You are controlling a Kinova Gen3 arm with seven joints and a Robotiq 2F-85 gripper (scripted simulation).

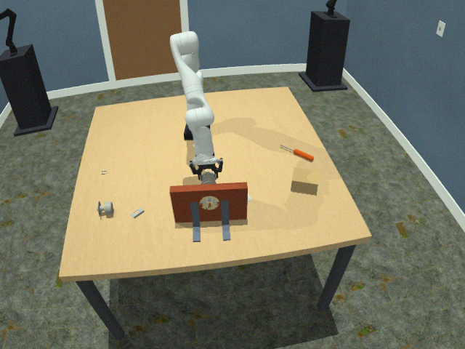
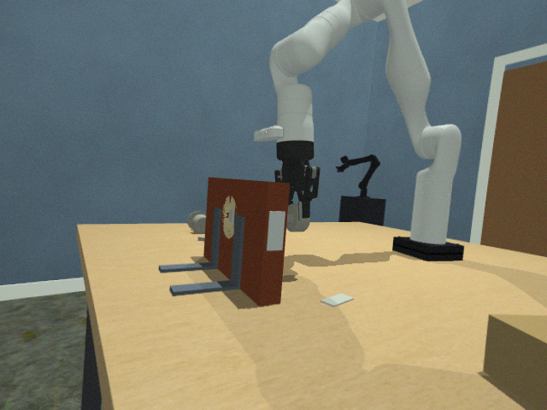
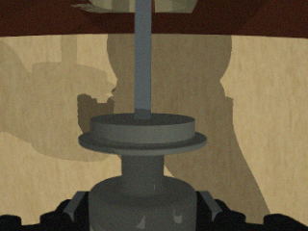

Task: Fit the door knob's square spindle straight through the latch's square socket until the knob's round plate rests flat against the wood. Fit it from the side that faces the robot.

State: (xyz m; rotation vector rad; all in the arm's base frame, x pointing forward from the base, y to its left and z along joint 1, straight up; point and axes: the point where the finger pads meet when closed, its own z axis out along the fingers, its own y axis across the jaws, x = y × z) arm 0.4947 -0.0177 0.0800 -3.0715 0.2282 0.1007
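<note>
The door knob is 40 mm ahead of my hand and 10 mm below it. The rest, counted from my hand: tan box 30 mm ahead, 440 mm to the left, 90 mm below; wooden slab 120 mm ahead, 20 mm to the right, 20 mm below.
</note>
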